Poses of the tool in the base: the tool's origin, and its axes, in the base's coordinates. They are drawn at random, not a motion.
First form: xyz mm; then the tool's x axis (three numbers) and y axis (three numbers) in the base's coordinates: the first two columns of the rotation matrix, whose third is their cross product.
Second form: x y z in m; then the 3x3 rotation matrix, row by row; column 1 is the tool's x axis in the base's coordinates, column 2 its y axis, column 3 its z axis. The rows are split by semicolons. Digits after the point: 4 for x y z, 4 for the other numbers.
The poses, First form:
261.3 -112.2 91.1 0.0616 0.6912 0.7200 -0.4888 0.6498 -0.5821
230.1 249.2 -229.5 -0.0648 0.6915 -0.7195 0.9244 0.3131 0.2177
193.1 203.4 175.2 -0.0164 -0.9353 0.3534 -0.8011 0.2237 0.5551
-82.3 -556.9 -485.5 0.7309 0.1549 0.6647 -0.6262 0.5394 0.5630
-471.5 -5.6 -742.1 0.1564 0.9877 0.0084 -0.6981 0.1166 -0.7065
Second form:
0.2613 -0.1122 0.0911; 0.0616 -0.4888 -0.8702; 0.6912 0.6498 -0.3161; 0.7200 -0.5821 0.3779
0.2301 0.2492 -0.2295; -0.0648 0.9244 0.3758; 0.6915 0.3131 -0.6510; -0.7195 0.2177 -0.6595
0.1931 0.2034 0.1752; -0.0164 -0.8011 -0.5982; -0.9353 0.2237 -0.2740; 0.3534 0.5551 -0.7529
-0.0823 -0.5569 -0.4855; 0.7309 -0.6262 -0.2713; 0.1549 0.5394 -0.8277; 0.6647 0.5630 0.4912
-0.4715 -0.0056 -0.7421; 0.1564 -0.6981 -0.6988; 0.9877 0.1166 0.1046; 0.0084 -0.7065 0.7077

